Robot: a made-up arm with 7 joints. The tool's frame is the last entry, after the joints.
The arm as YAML. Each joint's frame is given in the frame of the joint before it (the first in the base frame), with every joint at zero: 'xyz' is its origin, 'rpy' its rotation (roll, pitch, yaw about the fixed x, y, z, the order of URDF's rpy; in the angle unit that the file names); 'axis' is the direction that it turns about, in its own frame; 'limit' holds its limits. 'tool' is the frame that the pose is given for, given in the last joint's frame.
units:
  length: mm
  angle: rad
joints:
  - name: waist
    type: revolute
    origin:
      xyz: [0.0, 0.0, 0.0]
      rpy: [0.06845, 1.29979, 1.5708]
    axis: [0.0, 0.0, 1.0]
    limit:
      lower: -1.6
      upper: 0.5
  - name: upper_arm
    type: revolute
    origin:
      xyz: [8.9, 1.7, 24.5]
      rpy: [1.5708, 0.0, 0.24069]
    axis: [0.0, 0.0, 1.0]
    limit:
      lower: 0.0
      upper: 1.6
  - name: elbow
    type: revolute
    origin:
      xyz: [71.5, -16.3, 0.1]
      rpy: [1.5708, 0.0, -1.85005]
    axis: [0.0, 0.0, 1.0]
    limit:
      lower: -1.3
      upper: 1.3
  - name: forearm
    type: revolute
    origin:
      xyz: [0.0, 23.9, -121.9]
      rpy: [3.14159, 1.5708, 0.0]
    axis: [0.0, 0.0, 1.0]
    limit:
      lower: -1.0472
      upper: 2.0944
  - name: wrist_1
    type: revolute
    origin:
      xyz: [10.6, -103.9, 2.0]
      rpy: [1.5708, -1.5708, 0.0]
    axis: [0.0, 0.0, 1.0]
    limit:
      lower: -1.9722
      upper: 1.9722
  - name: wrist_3
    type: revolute
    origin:
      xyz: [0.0, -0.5, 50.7]
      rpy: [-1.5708, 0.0, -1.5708]
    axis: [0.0, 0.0, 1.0]
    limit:
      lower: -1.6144
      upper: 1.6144
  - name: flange
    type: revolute
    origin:
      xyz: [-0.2, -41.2, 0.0]
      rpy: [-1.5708, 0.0, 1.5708]
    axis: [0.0, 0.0, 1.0]
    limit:
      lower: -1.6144
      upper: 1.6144
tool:
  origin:
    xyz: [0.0, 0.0, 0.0]
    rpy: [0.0, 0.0, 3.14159]
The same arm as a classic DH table. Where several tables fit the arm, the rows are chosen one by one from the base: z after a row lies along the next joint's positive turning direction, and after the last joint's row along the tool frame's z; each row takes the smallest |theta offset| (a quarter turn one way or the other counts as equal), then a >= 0, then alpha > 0; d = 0 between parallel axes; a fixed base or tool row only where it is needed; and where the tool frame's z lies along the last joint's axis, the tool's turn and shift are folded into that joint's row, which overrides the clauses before.
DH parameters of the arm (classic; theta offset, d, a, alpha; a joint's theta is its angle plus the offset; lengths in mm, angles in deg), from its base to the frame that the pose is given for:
base (fixed): -4.07 0 0 -74.51
waist: -75.12 24.5 -9 -90
upper_arm: 74 0.6 -4 90
elbow: 90 -195.1 23.9 -90
forearm: 90 2 10.6 90
wrist_1: 0 154.6 0.5 -90
wrist_3: -90 0 41.2 90
flange: 0 0.2 0 0
Joint limits (deg, base to tool): -91.67..28.65 0..91.67 -74.48..74.48 -60..120 -113..113 -92.5..92.5 -92.5..92.5

